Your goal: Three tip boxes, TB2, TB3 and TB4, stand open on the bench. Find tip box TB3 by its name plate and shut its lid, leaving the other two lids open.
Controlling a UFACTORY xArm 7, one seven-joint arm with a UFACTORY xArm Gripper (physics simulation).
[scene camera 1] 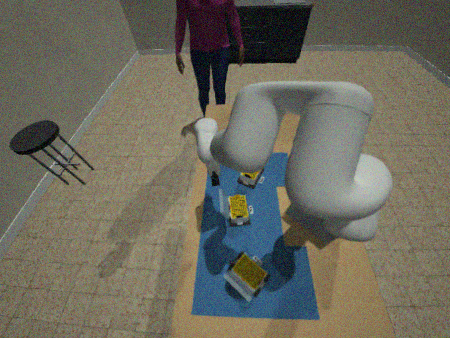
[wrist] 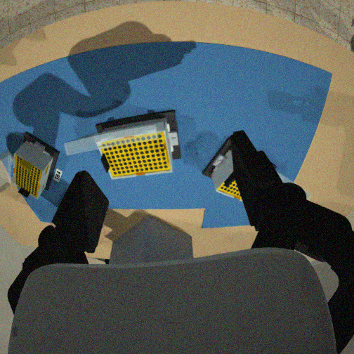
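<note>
The middle tip box, TB3, holds yellow tips. Its clear lid stands open on the side away from the arm base; its plate text is not readable. TB4 is nearest in the scene view and at the left of the wrist view, where its plate reads TB4. TB2 is at the far end, partly hidden by the right finger in the wrist view. My gripper is open and empty, above the mat's outer side near the TB3 lid and TB2.
The boxes stand on a blue mat on the wooden bench. My arm bends over the bench's right side. A person stands beyond the far end, before a dark cabinet. A stool stands left.
</note>
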